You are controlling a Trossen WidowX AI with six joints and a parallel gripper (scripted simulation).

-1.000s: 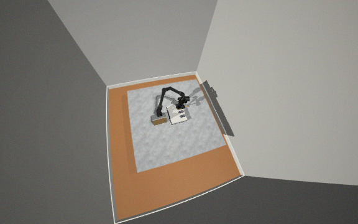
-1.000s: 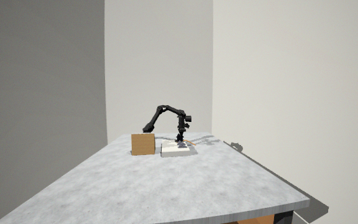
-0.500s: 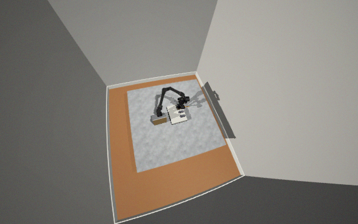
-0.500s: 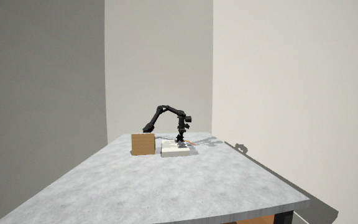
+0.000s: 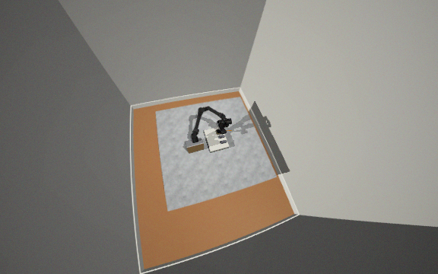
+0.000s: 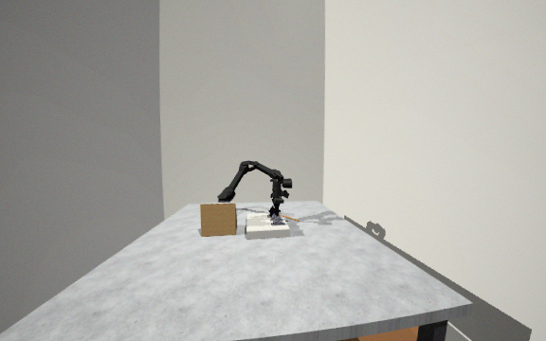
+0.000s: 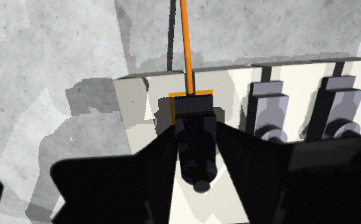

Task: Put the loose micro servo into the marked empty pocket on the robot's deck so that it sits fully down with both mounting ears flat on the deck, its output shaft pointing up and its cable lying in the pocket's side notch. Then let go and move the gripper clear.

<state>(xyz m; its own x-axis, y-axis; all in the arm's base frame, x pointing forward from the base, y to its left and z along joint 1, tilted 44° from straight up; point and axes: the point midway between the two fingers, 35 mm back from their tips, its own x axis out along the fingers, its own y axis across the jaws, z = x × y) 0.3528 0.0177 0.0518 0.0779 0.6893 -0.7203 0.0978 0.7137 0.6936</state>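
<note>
My gripper tip is now 13 cm past the cream deck, 6 cm to the left of it and 6 cm above it.
</note>
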